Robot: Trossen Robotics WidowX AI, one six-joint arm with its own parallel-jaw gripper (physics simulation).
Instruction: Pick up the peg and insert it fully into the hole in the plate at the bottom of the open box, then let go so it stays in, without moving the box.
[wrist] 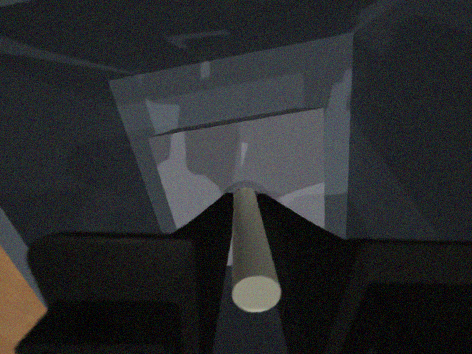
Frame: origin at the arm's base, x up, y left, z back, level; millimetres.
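Seen in the pictures: gripper, fingertip midpoint: (244, 200).
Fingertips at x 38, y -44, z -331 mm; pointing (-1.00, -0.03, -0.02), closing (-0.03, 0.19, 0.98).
Pixels of each thing's top centre, then the offset from my fingertips to it. "pt": a spot on its surface instead. Level surfaces: height alone.
- pale beige peg, top centre: (252, 296) dx +57, dy +1, dz +0 mm
- light grey plate, top centre: (245, 204) dx +1, dy +2, dz +0 mm
- open box, top centre: (249, 250) dx +38, dy +2, dz +0 mm
- hole, surface spot: (245, 184) pt dx +0, dy -10, dz +2 mm
- orange-brown surface, surface height: dx -60 mm
The pale beige peg (252, 250) is long and round. Its near end faces the camera and its far end points down toward the plate. My gripper (244, 200) is shut on the peg, with one dark finger on each side. The light grey plate (295, 150) lies on the bottom of the open box (336, 130), beyond the fingertips. A curved grey edge of the hole (245, 184) shows around the peg's far end. The fingers and peg cover the rest of the hole, so I cannot tell how deep the peg's tip is.
Dark blue-grey surfaces of the box surround the plate on the left, right and far side. Lighter patches and shadows cross the plate and the box bottom. An orange-brown surface (15, 310) shows at the lower left, beside the left finger.
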